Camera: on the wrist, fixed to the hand. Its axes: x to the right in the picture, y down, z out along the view.
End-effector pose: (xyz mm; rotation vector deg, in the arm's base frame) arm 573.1 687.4 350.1 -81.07 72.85 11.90
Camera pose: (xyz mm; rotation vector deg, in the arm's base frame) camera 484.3 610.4 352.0 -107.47 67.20 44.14
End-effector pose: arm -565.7 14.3 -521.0 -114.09 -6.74 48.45
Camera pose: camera -507.3 -87.6 -526.4 -144.94 -27.26 60.14
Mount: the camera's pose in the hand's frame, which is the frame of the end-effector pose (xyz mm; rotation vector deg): 6.2 46.7 -107.7 -36.57 -7.37 2.12
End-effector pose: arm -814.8 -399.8 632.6 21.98 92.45 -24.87
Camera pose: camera -885.7 -306.1 631.6 -5.58 87.29 5.44
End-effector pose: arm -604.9 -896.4 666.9 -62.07 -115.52 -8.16
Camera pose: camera -506.5 -911.3 729.5 -88.64 -121.30 -43.14
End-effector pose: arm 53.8 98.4 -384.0 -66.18 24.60 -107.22
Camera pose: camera -15.6 51.5 -466.5 -94.77 58.05 -94.84
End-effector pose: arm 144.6 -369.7 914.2 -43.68 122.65 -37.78
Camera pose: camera 42.3 -319.6 943.1 -60.50 128.74 6.60
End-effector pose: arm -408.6 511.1 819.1 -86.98 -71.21 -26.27
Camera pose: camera -332.0 424.4 840.0 -121.95 -70.15 -45.52
